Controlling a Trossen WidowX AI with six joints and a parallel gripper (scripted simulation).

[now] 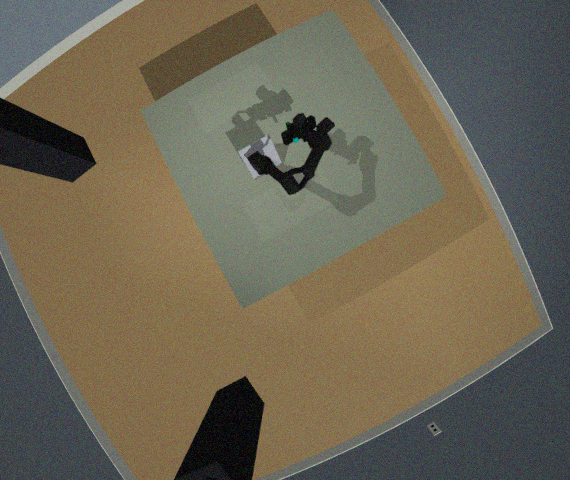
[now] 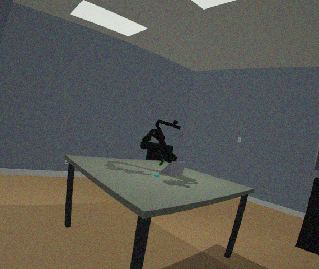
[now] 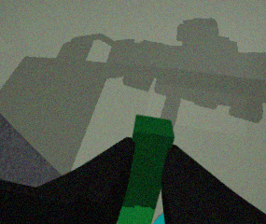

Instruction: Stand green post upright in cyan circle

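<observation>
My gripper tip is 140 mm above the cyan circle, 20 mm to the left of it and 20 mm short of it. The rest, counted from my gripper tip: green post: 20 mm below, 10 mm to the right.
</observation>
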